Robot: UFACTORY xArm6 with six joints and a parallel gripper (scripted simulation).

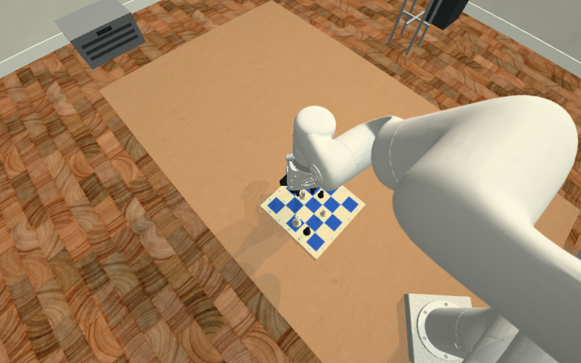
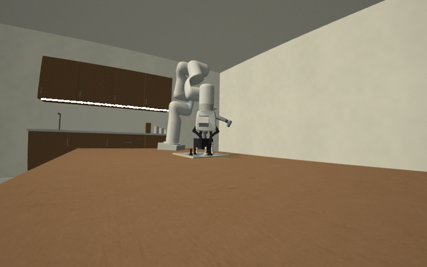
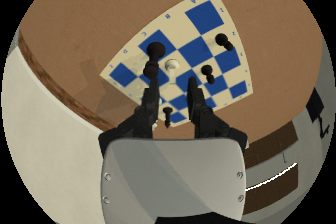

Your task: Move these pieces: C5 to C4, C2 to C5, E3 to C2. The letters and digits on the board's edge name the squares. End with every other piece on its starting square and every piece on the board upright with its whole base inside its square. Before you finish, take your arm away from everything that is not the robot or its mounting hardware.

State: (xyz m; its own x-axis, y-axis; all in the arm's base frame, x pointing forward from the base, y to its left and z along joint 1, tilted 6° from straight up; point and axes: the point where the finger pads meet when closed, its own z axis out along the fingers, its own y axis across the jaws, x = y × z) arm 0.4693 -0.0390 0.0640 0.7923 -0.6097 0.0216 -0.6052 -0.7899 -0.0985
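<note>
Now: the blue-and-cream chessboard 4 cm behind my hand and 7 cm below it. Also, from my hand: white pawn 8 cm behind, 5 cm below; white chess piece 4 cm behind, 7 cm to the left, 3 cm below; black pawn 8 cm behind, 7 cm to the left, 4 cm below.
</note>
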